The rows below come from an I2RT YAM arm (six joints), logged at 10 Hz.
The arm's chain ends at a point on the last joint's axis. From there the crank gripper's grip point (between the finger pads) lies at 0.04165 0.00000 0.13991 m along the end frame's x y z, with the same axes.
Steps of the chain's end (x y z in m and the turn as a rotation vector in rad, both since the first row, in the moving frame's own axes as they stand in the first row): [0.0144, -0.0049, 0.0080, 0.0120, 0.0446, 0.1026]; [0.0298, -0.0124, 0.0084, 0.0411, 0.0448, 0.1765]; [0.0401, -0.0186, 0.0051, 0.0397, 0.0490, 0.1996]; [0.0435, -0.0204, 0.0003, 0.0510, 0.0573, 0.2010]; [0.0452, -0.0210, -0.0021, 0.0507, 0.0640, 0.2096]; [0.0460, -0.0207, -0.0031, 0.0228, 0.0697, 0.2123]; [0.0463, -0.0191, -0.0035, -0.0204, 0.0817, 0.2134]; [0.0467, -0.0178, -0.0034, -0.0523, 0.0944, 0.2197]
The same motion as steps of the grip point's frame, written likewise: [0.0205, -0.0020, 0.0060, 0.0120, 0.0446, 0.1026]; [0.0358, -0.0102, 0.0064, 0.0411, 0.0448, 0.1765]; [0.0466, -0.0151, 0.0030, 0.0397, 0.0490, 0.1996]; [0.0513, -0.0183, -0.0023, 0.0510, 0.0573, 0.2010]; [0.0538, -0.0184, -0.0050, 0.0507, 0.0640, 0.2096]; [0.0550, -0.0140, -0.0063, 0.0228, 0.0697, 0.2123]; [0.0562, -0.0063, -0.0075, -0.0204, 0.0817, 0.2134]; [0.0578, -0.0002, -0.0083, -0.0523, 0.0944, 0.2197]
